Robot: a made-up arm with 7 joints.
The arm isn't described. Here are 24 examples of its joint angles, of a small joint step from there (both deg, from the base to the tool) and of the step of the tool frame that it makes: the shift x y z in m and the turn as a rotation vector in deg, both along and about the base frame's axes.
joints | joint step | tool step
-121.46 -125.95 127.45 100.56 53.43 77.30 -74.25 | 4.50 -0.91 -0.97 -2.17 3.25 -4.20 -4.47 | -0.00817 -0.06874 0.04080 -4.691 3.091 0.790
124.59 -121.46 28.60 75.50 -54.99 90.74 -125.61 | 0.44 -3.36 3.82 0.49 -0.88 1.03 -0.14 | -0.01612 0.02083 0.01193 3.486 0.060 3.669
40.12 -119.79 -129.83 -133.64 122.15 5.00 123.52 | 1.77 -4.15 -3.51 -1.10 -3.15 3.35 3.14 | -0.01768 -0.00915 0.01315 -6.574 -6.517 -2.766
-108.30 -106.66 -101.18 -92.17 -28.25 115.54 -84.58 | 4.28 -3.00 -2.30 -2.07 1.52 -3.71 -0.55 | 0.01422 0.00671 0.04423 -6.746 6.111 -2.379
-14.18 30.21 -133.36 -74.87 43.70 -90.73 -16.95 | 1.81 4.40 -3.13 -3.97 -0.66 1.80 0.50 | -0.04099 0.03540 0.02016 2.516 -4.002 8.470
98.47 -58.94 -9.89 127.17 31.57 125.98 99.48 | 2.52 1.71 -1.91 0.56 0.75 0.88 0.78 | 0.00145 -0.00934 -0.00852 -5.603 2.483 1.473
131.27 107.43 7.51 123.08 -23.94 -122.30 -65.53 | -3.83 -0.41 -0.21 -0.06 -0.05 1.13 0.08 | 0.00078 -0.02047 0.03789 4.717 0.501 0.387
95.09 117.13 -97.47 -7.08 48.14 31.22 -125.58 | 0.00 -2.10 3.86 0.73 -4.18 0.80 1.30 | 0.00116 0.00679 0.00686 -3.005 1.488 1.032
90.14 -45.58 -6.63 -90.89 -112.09 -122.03 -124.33 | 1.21 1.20 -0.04 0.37 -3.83 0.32 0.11 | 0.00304 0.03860 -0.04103 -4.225 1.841 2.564
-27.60 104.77 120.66 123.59 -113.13 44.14 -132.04 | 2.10 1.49 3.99 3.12 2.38 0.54 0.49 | -0.00775 0.03481 -0.03088 -4.362 2.426 -0.766
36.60 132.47 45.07 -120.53 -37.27 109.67 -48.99 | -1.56 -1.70 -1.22 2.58 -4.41 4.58 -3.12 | 0.02104 -0.00009 0.02035 6.581 8.092 -4.037
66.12 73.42 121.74 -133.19 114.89 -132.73 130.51 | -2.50 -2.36 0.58 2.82 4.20 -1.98 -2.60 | 0.03437 -0.00270 0.01429 -1.998 -5.614 -7.362
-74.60 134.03 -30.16 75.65 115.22 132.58 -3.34 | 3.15 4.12 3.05 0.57 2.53 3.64 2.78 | 0.00576 -0.03410 0.02146 -2.708 0.003 1.444
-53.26 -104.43 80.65 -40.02 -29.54 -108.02 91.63 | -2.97 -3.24 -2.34 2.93 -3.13 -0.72 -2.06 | 0.00120 -0.02594 -0.05538 -0.777 2.301 -2.988
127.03 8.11 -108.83 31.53 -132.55 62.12 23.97 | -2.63 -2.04 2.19 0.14 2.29 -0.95 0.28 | -0.00606 0.00398 -0.01080 3.672 -4.450 1.201
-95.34 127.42 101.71 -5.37 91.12 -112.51 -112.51 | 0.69 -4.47 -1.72 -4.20 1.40 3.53 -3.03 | 0.01863 -0.04017 0.02743 5.103 -0.894 -4.247
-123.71 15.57 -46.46 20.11 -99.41 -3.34 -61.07 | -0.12 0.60 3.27 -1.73 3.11 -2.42 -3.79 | -0.00789 -0.03125 0.00898 2.134 3.770 1.860
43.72 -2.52 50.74 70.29 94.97 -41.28 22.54 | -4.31 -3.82 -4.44 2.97 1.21 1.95 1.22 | 0.00468 -0.03643 0.01864 5.354 -6.459 0.686
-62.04 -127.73 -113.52 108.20 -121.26 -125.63 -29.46 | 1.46 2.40 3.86 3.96 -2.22 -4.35 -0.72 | 0.02715 -0.00471 0.06395 1.745 -0.935 -3.127
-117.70 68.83 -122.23 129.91 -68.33 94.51 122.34 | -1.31 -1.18 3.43 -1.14 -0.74 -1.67 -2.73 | -0.00831 0.02413 -0.01998 -3.395 -1.380 5.449
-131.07 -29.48 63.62 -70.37 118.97 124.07 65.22 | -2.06 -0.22 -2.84 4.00 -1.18 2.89 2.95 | -0.00518 0.01807 -0.01205 1.606 0.830 -1.467
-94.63 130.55 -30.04 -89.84 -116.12 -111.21 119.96 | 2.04 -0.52 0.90 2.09 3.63 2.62 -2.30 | -0.02485 0.00932 0.03430 -5.329 -3.002 -6.656
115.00 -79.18 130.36 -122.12 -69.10 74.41 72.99 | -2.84 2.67 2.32 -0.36 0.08 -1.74 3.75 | 0.00543 -0.01366 -0.00395 7.259 0.594 -4.963
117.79 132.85 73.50 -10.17 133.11 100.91 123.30 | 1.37 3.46 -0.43 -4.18 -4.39 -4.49 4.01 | -0.00277 0.00618 0.01749 -2.796 2.998 1.263
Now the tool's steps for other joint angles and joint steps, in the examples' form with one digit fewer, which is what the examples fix.
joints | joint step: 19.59 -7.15 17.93 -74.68 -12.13 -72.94 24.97 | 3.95 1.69 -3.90 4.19 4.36 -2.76 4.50
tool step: -0.0309 0.0424 -0.0142 -6.06 -2.36 6.06
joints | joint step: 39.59 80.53 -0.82 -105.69 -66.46 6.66 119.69 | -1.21 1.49 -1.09 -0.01 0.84 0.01 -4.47
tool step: -0.0074 0.0016 0.0214 0.31 -0.91 4.86
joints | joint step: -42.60 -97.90 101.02 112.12 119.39 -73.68 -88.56 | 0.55 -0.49 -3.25 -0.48 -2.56 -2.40 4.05
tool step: 0.0118 -0.0009 0.0221 1.75 -3.29 -0.67
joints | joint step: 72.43 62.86 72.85 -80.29 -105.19 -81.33 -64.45 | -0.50 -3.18 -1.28 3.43 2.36 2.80 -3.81
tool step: -0.0127 0.0150 -0.0008 -1.03 2.97 -5.83
